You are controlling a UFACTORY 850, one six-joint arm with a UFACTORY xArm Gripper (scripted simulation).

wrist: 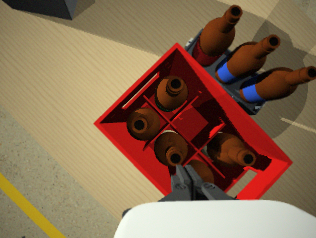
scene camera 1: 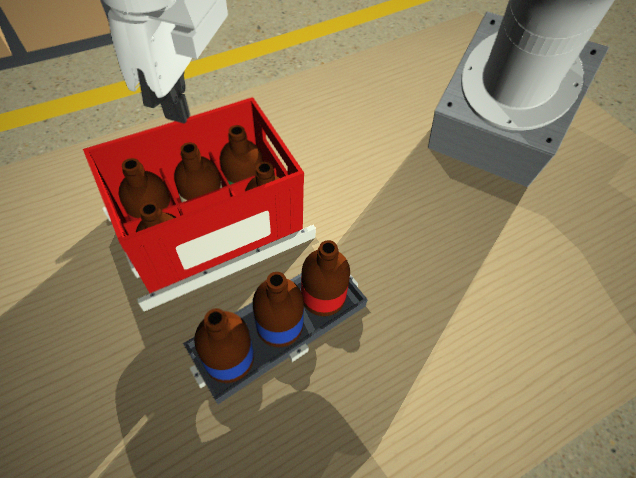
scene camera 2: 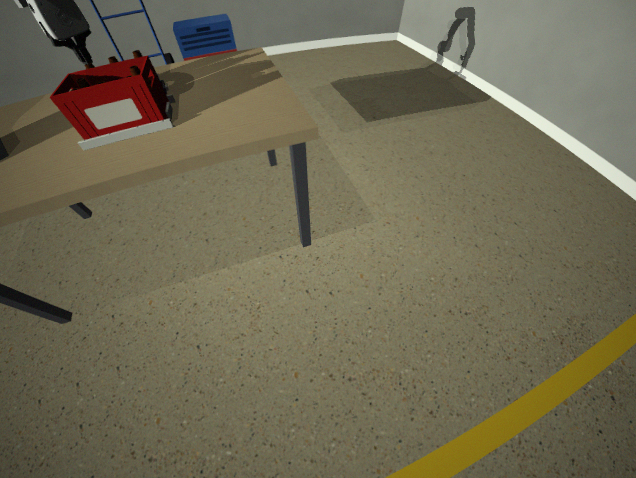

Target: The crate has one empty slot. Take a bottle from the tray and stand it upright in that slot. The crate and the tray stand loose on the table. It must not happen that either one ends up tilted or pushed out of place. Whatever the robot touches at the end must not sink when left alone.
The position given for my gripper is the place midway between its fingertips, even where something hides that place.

Note:
In view: my gripper (scene camera 1: pixel 178 117), a red crate (scene camera 1: pixel 210 229) and a grey tray (scene camera 1: pixel 266 357).
My gripper is seen too in the wrist view (wrist: pixel 182 177) and in scene camera 2 (scene camera 2: pixel 88 63).

